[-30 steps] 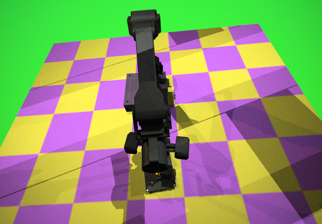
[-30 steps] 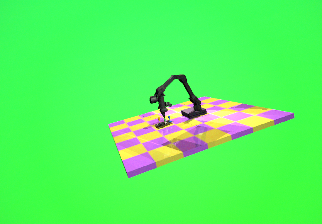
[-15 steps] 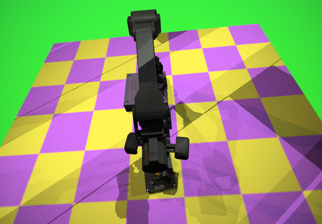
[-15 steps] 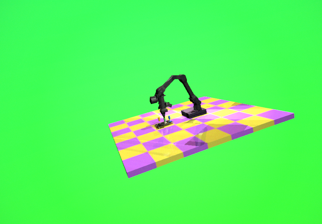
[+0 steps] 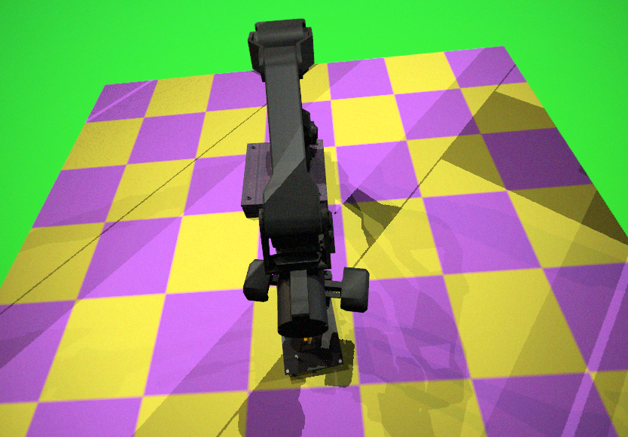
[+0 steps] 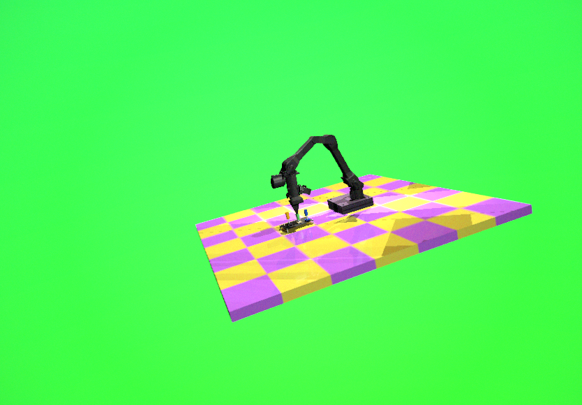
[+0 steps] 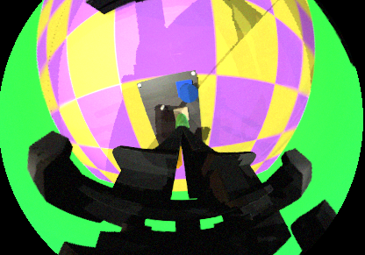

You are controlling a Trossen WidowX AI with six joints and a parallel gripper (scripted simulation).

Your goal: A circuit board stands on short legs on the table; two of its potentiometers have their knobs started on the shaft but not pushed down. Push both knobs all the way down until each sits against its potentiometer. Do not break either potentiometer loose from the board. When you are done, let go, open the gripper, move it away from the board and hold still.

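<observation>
Now: the green knob 10 mm below my gripper tip. Also, from my gripper tip: orange knob 50 mm ahead, 10 mm to the right.
</observation>
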